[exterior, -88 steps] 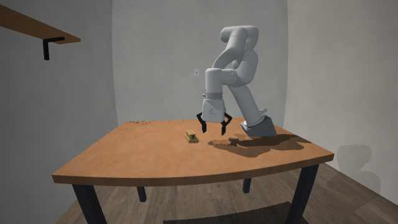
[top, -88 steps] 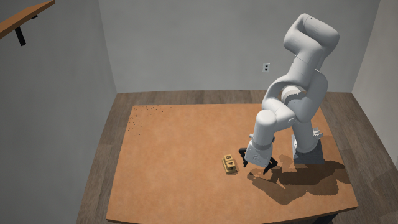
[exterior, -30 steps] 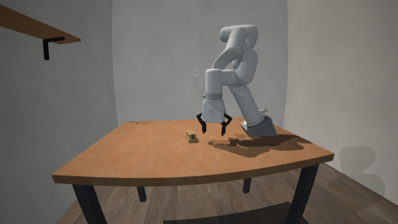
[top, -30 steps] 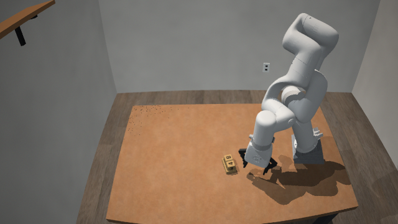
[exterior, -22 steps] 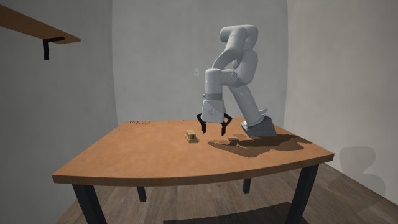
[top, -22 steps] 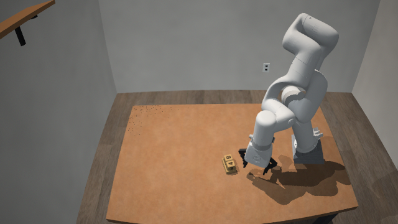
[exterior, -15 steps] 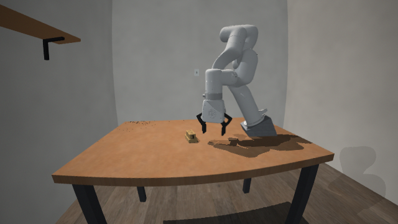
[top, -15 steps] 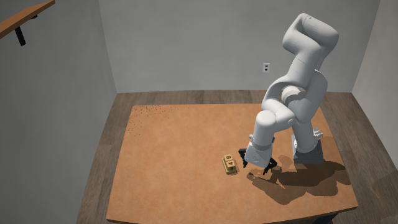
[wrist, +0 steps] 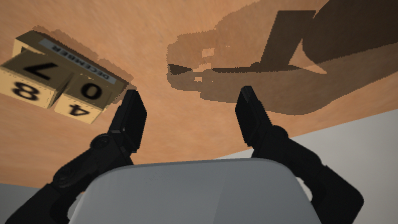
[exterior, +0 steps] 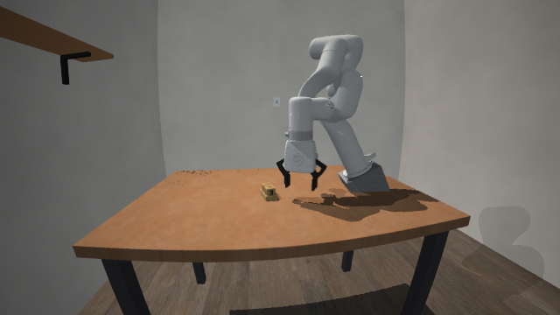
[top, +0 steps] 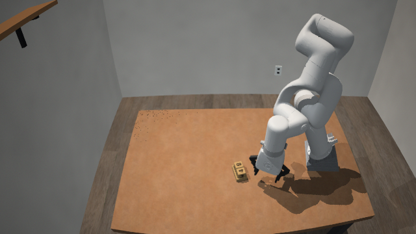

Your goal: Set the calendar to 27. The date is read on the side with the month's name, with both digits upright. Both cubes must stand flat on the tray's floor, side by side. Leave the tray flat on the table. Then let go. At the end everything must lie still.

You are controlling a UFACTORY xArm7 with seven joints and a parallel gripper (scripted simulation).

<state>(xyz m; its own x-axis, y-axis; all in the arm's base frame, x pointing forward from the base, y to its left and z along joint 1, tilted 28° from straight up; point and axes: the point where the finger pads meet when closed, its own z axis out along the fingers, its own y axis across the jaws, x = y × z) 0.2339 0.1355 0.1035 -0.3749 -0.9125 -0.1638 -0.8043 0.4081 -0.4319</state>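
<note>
Right now my hand is 10 cm short of the wooden digit cube, 3 cm to the left of it and 3 cm above it. Round my hand: wooden calendar tray: 11 cm ahead, 5 cm to the right, 5 cm below.
</note>
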